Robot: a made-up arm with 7 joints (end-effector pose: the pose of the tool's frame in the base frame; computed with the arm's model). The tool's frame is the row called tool. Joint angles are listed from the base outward.
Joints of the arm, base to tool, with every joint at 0 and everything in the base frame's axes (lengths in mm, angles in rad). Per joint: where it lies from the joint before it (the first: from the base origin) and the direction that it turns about. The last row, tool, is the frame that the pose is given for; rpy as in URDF.
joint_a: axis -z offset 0 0 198
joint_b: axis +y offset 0 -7 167
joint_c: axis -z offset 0 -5 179
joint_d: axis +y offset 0 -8 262
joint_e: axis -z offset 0 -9 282
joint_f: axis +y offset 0 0 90
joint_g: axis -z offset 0 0 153
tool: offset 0 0 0 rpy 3.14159 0 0
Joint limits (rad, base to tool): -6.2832..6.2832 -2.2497..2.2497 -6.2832..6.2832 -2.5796..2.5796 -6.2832..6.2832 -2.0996..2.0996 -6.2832..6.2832
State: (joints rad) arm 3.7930 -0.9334 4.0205 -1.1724 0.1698 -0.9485 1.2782
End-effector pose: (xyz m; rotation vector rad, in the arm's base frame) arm 0.4122 0.1616 0.9065 0.9020 -1.7304 1.7209
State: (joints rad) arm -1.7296 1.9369 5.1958 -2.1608 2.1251 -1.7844 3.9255
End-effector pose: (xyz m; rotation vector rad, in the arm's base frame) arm 0.1853 0.4202 0.4839 1.2657 1.7820 -0.5138
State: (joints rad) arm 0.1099 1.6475 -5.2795 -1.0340 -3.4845 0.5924 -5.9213
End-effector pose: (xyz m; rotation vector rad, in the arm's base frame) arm 0.6830 0.2866 0.6071 -0.1888 -2.8230 1.2176
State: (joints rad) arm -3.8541 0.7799 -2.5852 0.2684 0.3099 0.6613 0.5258
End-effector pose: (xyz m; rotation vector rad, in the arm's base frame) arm -0.2963 -0.4428 1.1121 -2.6170 0.6077 0.6500
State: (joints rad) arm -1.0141 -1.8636 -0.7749 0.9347 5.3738 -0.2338 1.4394
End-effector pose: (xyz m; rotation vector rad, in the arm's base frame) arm -0.6413 -0.5762 0.4512 -2.2581 -0.9461 -1.5652
